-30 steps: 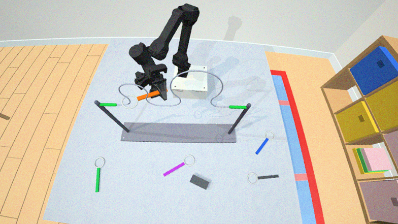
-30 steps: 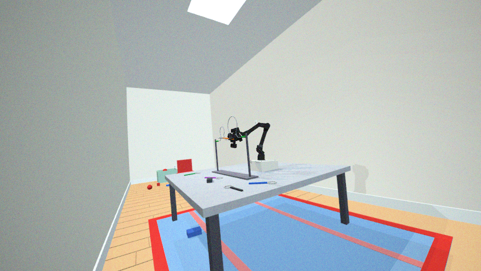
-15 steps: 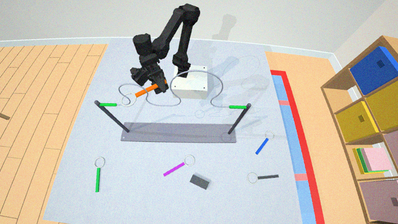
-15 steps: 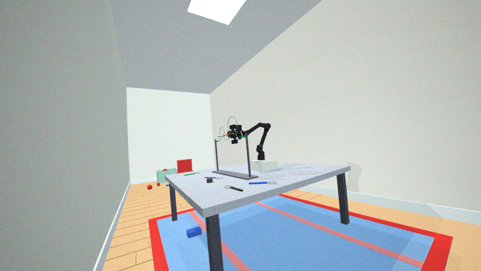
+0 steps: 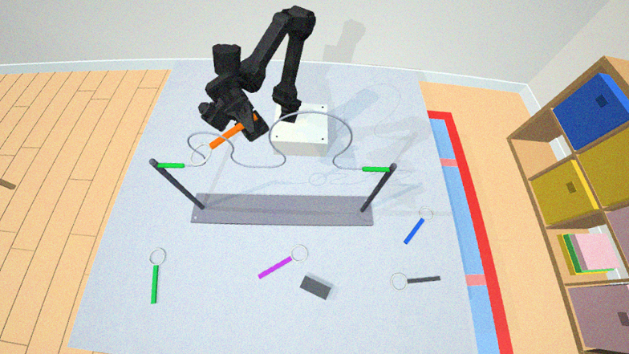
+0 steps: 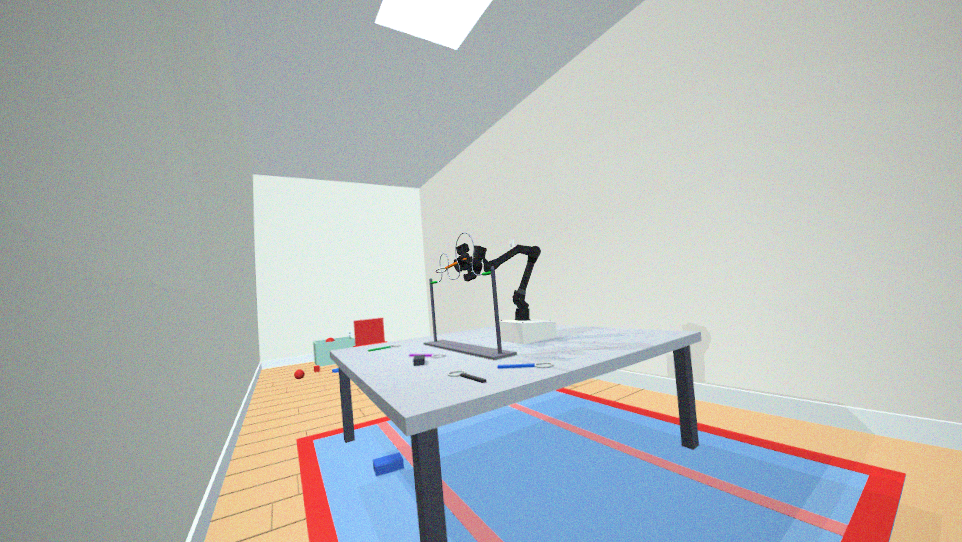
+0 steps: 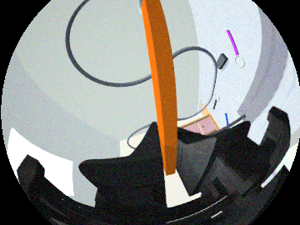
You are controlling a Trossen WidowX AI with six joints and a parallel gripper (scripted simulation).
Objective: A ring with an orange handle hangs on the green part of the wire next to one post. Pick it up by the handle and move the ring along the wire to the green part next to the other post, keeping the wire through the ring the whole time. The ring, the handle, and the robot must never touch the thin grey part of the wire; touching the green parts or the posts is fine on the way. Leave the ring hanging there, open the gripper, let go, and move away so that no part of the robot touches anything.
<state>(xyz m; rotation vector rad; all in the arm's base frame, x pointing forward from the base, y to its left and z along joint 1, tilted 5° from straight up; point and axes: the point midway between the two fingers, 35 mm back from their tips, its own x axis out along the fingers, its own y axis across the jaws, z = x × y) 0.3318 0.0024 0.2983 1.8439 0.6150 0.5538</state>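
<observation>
My gripper tip is 2 cm short of the orange-handled ring, 8 cm to the left of it and 3 cm above it. The rest, counted from my gripper tip: green-handled ring: 32 cm ahead, 32 cm to the right, 41 cm below; dark block: 25 cm ahead, 20 cm to the left, 41 cm below; purple-handled ring: 19 cm ahead, 10 cm to the left, 41 cm below.
</observation>
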